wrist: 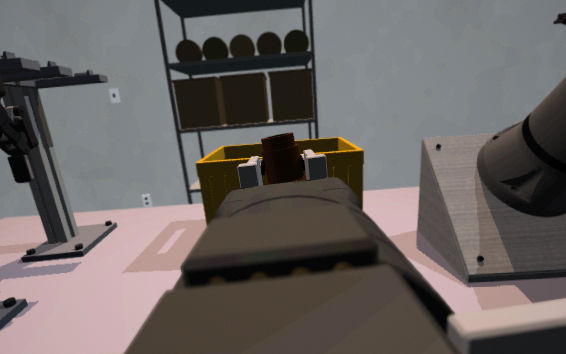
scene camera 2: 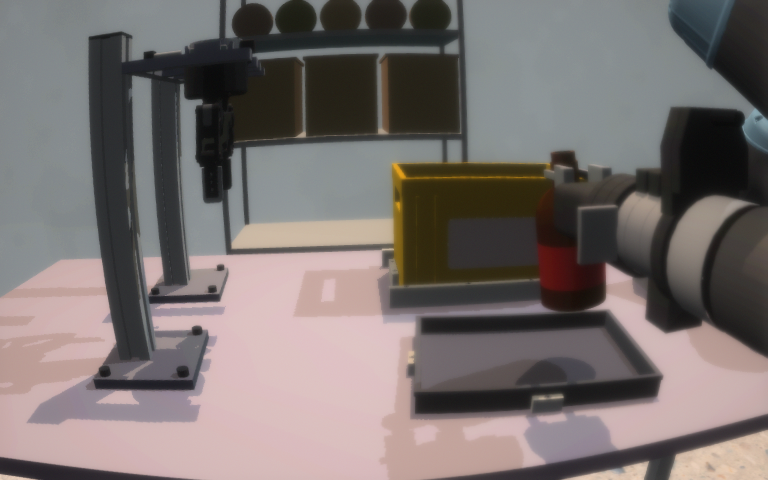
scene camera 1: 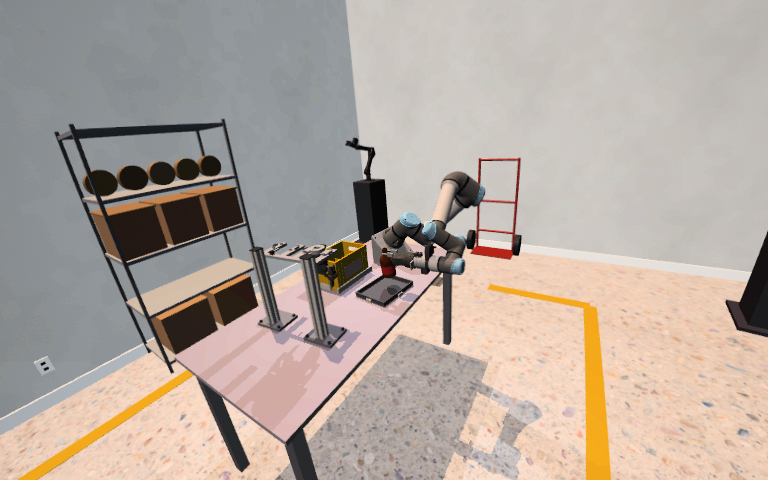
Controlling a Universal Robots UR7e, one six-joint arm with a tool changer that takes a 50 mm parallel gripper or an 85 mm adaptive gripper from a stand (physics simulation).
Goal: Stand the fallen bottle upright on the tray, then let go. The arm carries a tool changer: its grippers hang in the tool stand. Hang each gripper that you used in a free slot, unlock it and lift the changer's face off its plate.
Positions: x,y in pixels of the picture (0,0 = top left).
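Tool stand (scene camera 2: pixel 143 359), 650 mm from the lens. Brown bottle (scene camera 2: pixel 566 286), 560 mm from the lens. Tool stand and brown bottle, marked spots 460 mm apart. Parallel gripper (scene camera 2: pixel 595 213), 390 mm from the lens.
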